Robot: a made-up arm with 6 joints. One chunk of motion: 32 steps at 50 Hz.
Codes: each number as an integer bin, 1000 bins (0 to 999) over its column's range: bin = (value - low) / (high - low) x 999, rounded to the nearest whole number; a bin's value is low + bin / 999 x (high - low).
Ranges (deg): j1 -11..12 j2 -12..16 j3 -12..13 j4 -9..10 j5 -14..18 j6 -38..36
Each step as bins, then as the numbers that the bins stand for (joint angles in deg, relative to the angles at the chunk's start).
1 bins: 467 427 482 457 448 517
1 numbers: -0.25 -0.03 0.06 -0.31 0.35 0.30
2 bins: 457 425 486 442 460 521
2 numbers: -0.48 -0.09 0.16 -0.59 0.73 0.59
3 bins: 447 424 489 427 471 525
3 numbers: -0.71 -0.12 0.24 -0.88 1.09 0.89
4 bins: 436 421 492 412 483 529
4 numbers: -0.96 -0.20 0.31 -1.16 1.47 1.19
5 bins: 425 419 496 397 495 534
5 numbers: -1.22 -0.26 0.41 -1.45 1.86 1.56
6 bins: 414 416 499 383 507 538
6 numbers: -1.47 -0.34 0.49 -1.72 2.24 1.85
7 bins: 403 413 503 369 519 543
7 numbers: -1.72 -0.42 0.59 -1.98 2.62 2.22
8 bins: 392 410 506 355 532 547
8 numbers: -1.97 -0.51 0.66 -2.25 3.04 2.52
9 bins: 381 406 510 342 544 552
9 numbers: -2.23 -0.62 0.76 -2.50 3.43 2.89
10 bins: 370 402 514 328 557 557
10 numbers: -2.48 -0.73 0.86 -2.76 3.84 3.26
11 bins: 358 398 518 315 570 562
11 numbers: -2.76 -0.84 0.96 -3.01 4.26 3.63
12 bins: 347 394 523 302 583 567
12 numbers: -3.01 -0.96 1.09 -3.26 4.67 4.00
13 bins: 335 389 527 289 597 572
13 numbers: -3.29 -1.10 1.19 -3.50 5.12 4.37
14 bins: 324 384 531 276 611 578
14 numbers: -3.54 -1.24 1.29 -3.75 5.57 4.81
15 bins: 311 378 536 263 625 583
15 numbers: -3.84 -1.41 1.41 -4.00 6.02 5.19
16 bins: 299 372 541 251 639 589
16 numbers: -4.12 -1.57 1.54 -4.23 6.47 5.63
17 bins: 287 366 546 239 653 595
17 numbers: -4.39 -1.74 1.66 -4.45 6.92 6.07
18 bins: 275 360 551 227 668 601
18 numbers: -4.67 -1.91 1.79 -4.68 7.40 6.52
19 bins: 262 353 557 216 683 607
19 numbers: -4.97 -2.11 1.94 -4.89 7.88 6.96
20 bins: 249 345 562 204 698 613
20 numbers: -5.27 -2.33 2.06 -5.12 8.36 7.41
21 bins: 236 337 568 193 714 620
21 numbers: -5.57 -2.55 2.21 -5.33 8.87 7.93
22 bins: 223 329 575 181 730 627
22 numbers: -5.87 -2.78 2.39 -5.56 9.38 8.44
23 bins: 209 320 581 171 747 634
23 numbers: -6.19 -3.03 2.54 -5.75 9.93 8.96
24 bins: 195 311 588 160 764 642
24 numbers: -6.51 -3.28 2.71 -5.96 10.47 9.56
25 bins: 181 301 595 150 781 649
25 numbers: -6.83 -3.56 2.89 -6.15 11.02 10.07
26 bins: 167 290 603 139 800 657
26 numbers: -7.16 -3.87 3.09 -6.36 11.63 10.67
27 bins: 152 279 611 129 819 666
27 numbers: -7.50 -4.18 3.29 -6.55 12.23 11.33
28 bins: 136 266 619 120 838 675
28 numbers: -7.87 -4.54 3.49 -6.72 12.84 12.00
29 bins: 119 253 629 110 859 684
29 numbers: -8.26 -4.91 3.74 -6.91 13.52 12.67
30 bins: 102 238 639 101 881 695
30 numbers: -8.65 -5.33 3.99 -7.08 14.22 13.48
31 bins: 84 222 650 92 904 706
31 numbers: -9.07 -5.78 4.27 -7.25 14.96 14.30
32 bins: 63 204 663 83 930 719
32 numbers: -9.55 -6.28 4.59 -7.42 15.79 15.26
